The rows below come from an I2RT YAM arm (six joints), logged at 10 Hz.
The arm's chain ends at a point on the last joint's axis. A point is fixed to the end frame.
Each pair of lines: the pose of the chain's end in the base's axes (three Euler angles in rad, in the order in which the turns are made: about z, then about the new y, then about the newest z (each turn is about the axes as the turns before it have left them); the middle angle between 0 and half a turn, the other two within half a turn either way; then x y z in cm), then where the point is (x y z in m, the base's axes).
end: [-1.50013, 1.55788, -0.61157, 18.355, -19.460, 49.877]
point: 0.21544 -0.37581 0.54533
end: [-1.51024, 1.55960, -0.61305, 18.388, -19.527, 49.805]
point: 0.21401 -0.37687 0.54426
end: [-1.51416, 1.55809, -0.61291, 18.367, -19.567, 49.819]
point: 0.21308 -0.37732 0.54468
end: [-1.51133, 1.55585, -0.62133, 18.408, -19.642, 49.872]
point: 0.21437 -0.37786 0.54546
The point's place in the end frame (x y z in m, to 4 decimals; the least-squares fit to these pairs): -0.0471 -0.0098 0.1836
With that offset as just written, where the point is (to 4 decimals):
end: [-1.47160, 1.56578, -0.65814, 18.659, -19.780, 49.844]
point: 0.2257 -0.3782 0.5426
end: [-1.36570, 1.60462, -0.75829, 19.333, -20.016, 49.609]
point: 0.2557 -0.3760 0.5308
